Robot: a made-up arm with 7 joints.
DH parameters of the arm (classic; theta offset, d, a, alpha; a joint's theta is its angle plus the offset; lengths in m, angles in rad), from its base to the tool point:
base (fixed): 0 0 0 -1.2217
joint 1: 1.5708 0 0 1.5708
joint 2: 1.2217 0 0 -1.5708
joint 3: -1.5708 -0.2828 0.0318 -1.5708
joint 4: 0 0 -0.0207 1.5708
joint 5: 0 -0.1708 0 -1.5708
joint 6: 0 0 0 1.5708
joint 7: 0 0 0 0
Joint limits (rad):
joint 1: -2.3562..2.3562
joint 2: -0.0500..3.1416
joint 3: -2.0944..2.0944
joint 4: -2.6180..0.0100
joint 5: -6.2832..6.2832
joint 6: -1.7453..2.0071
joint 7: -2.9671..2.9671
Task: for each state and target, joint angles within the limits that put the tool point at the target. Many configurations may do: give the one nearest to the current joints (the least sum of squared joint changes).
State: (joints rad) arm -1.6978 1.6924 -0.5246 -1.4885 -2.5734 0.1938 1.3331
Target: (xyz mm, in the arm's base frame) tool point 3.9 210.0 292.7
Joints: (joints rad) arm -1.8872 1.9196 -0.3352 -1.6060 -2.5734 0.1938 1.3331
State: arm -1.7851 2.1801 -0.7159 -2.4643 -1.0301 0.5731 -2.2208
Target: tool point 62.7 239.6 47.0
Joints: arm -1.3686 2.3899 -1.7129 -2.3045 -1.0301 0.5731 -2.2208
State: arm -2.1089 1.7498 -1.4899 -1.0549 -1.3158 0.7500 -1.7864
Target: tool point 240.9 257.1 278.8
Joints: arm -2.1607 1.4475 -1.4755 -0.6032 -1.3158 0.7500 -1.7864
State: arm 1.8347 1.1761 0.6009 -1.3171 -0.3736 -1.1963 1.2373
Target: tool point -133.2 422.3 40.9
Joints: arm 1.5775 1.4491 0.5683 -0.7058 -0.3736 -1.1963 1.2373
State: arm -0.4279 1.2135 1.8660 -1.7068 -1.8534 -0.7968 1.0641
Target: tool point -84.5 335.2 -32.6
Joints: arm -0.1247 0.9447 2.0944 -1.7013 -1.8534 -0.7968 1.0641
